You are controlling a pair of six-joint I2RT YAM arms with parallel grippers.
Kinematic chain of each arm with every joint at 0, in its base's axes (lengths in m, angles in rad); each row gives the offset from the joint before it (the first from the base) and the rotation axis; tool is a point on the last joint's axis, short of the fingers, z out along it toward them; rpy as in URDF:
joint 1: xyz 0 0 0.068 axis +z
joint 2: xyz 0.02 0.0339 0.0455 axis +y
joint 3: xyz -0.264 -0.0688 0 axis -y
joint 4: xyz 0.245 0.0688 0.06 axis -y
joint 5: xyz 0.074 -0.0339 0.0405 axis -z
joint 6: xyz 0.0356 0 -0.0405 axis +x
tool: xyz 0 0 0 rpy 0 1.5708 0
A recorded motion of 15 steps. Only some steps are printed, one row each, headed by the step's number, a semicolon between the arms.
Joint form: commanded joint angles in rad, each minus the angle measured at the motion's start. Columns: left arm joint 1, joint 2, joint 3, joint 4, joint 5, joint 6; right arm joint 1, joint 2, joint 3, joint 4, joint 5, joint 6.
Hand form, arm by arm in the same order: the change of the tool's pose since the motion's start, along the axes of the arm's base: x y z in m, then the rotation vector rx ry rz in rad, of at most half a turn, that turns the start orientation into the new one. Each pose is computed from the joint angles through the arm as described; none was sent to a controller.
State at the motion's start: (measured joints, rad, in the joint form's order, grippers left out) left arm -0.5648 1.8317 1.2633 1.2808 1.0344 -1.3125; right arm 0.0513 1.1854 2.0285 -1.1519 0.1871 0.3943
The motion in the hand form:
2: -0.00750 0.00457 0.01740 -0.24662 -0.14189 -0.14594; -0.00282 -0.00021 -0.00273 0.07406 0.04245 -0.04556
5: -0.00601 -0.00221 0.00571 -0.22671 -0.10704 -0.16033; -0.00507 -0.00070 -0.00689 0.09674 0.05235 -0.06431
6: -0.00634 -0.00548 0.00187 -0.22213 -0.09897 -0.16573; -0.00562 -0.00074 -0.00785 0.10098 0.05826 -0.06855
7: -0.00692 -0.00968 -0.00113 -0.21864 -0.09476 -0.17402; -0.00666 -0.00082 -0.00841 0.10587 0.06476 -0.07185
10: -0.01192 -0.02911 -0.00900 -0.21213 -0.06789 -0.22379; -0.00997 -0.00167 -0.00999 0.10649 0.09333 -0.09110
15: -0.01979 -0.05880 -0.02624 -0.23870 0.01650 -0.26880; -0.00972 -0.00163 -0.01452 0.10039 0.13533 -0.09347
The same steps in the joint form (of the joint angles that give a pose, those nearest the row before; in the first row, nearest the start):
2: -0.0020 0.1370 0.1374 0.5660 -0.0330 -0.3674; 0.0052 0.0117 0.0277 -0.0722 0.0227 0.0905
5: -0.0143 0.1591 0.1245 0.5676 -0.0290 -0.3739; 0.0048 -0.0039 0.0022 -0.0773 0.0315 0.1193
6: -0.0217 0.1665 0.1205 0.5676 -0.0288 -0.3710; 0.0054 -0.0056 -0.0002 -0.0836 0.0341 0.1255
7: -0.0312 0.1757 0.1224 0.5676 -0.0274 -0.3679; 0.0055 -0.0063 0.0014 -0.0936 0.0350 0.1319
10: -0.0779 0.2125 0.1454 0.5677 -0.0285 -0.3788; 0.0041 -0.0039 0.0149 -0.1361 0.0489 0.1412
15: -0.1490 0.2752 0.1668 0.5676 -0.0932 -0.3930; 0.0046 -0.0007 0.0117 -0.1718 0.0501 0.1397

